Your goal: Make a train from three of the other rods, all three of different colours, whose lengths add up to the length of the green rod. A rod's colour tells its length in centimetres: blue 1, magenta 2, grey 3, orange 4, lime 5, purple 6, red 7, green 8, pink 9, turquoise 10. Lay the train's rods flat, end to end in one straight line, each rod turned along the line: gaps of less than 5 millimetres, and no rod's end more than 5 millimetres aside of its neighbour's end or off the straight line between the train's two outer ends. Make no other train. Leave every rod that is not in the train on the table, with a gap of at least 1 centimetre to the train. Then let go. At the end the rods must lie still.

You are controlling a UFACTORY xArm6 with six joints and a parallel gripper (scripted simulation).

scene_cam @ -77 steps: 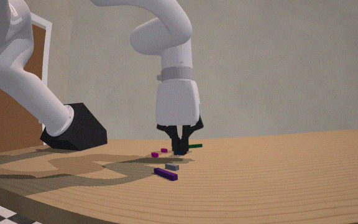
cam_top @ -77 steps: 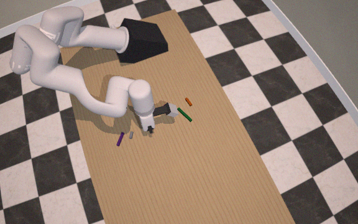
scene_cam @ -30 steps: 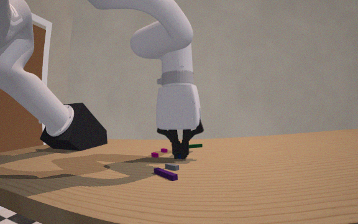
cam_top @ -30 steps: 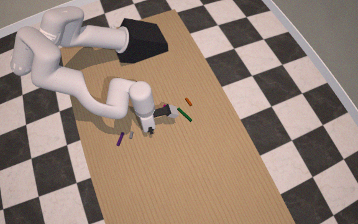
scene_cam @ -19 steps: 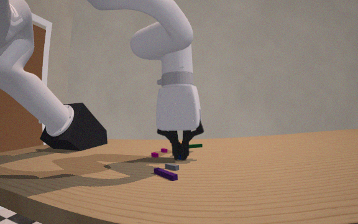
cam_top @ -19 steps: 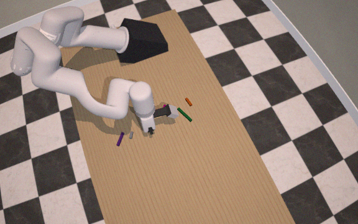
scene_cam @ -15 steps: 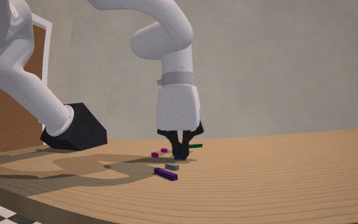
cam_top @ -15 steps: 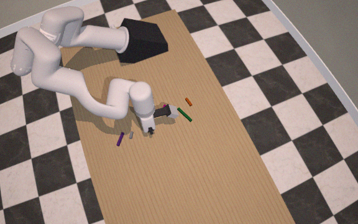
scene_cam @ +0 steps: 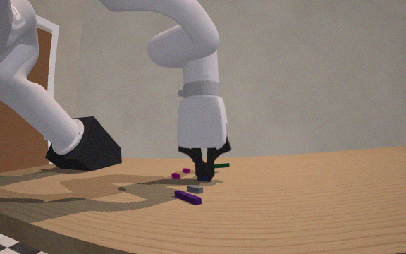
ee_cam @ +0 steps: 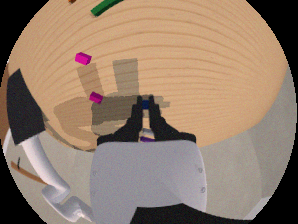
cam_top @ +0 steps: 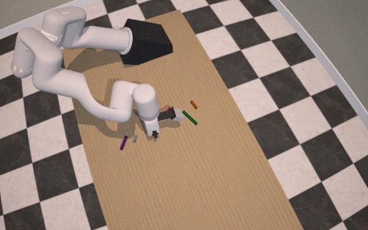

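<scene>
Now: hand 2 cm above the blue rod. Also, from my hand: purple rod 13 cm to the right, 2 cm below, 1 cm behind; grey rod 8 cm to the right, 2 cm below, 1 cm behind; green rod 16 cm to the left, 2 cm below, 1 cm ahead.
</scene>
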